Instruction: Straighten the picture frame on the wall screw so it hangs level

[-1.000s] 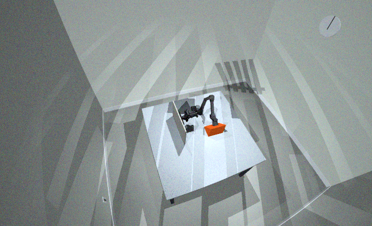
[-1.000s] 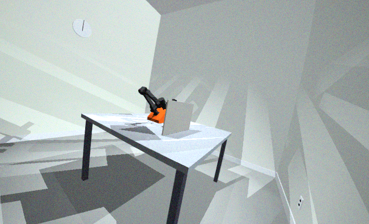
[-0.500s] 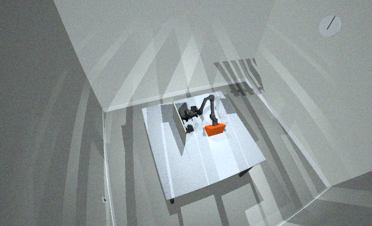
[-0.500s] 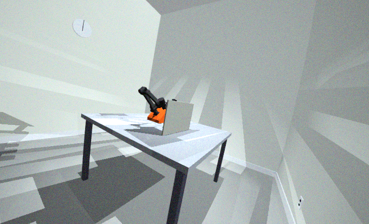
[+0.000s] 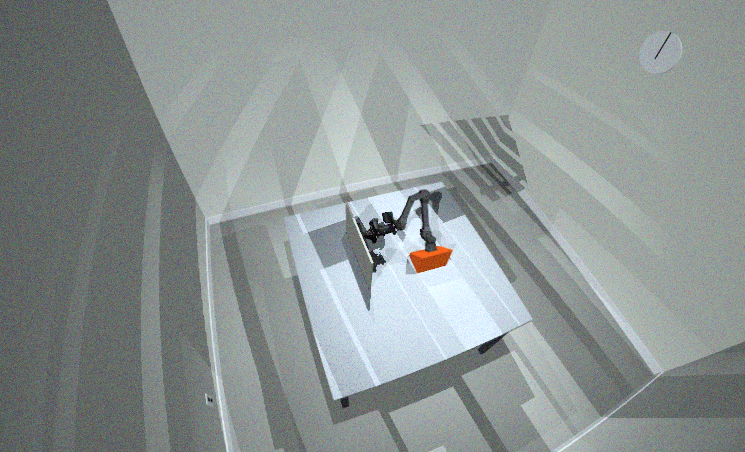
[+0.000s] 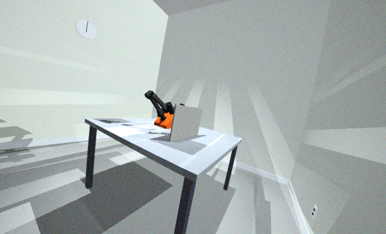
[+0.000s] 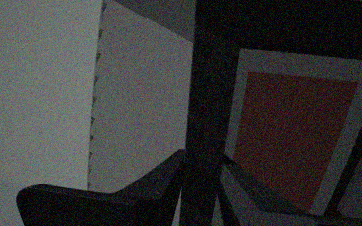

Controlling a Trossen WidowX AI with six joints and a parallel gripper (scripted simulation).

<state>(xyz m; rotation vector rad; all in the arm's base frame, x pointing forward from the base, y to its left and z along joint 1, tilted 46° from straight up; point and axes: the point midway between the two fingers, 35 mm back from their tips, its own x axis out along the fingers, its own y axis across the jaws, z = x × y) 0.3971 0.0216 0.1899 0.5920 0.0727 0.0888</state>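
Now: the picture frame 1 cm to the right of my gripper tip and 5 cm below it. The rest, counted from my gripper tip: wall panel: 1 cm ahead, 2 cm to the left, 7 cm below.
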